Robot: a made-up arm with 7 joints.
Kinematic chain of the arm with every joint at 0, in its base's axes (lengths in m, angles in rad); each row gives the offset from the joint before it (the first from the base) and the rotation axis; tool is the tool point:
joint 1: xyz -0.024 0.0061 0.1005 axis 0 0.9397 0.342
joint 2: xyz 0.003 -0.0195 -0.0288 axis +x
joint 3: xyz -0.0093 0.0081 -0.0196 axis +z
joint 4: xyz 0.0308 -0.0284 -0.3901 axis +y
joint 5: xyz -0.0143 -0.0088 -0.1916 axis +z
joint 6: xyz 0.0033 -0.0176 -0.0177 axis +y
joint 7: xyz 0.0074 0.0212 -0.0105 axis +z
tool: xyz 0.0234 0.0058 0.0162
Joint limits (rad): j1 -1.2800..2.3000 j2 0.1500..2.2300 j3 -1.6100..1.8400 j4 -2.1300..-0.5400 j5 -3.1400..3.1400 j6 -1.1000..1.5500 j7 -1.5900..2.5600
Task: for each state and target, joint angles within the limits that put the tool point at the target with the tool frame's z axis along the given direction. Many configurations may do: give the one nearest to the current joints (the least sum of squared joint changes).
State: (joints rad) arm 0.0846 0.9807 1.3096 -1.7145 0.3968 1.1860 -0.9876
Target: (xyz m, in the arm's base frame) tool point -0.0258 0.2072 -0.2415 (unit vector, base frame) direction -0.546 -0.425 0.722
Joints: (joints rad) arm 0.4584 0.1500 0.8792 -2.0104 0.6025 1.0802 -1.0524
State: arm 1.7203 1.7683 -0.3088 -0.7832 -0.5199 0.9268 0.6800
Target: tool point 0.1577 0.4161 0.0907 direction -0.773 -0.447 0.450
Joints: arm 0.8964 2.2300 -0.1178 -1.4684 -0.8389 0.3569 0.7622
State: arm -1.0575 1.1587 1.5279 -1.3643 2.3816 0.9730 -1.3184
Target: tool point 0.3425 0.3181 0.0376 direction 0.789 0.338 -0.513
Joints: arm -1.1379 0.4331 1.6008 -1.6759 2.9303 1.5348 -1.3814
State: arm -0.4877 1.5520 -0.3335 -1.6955 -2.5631 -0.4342 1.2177
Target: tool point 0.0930 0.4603 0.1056 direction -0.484 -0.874 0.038
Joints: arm -0.1527 2.0571 -0.8633 -1.5588 -3.1316 -0.8294 1.1902
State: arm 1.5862 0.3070 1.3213 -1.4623 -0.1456 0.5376 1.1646
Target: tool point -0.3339 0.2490 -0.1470 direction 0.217 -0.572 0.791
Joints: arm 1.1888 0.3547 0.7454 -1.7419 0.4696 0.8572 1.1348
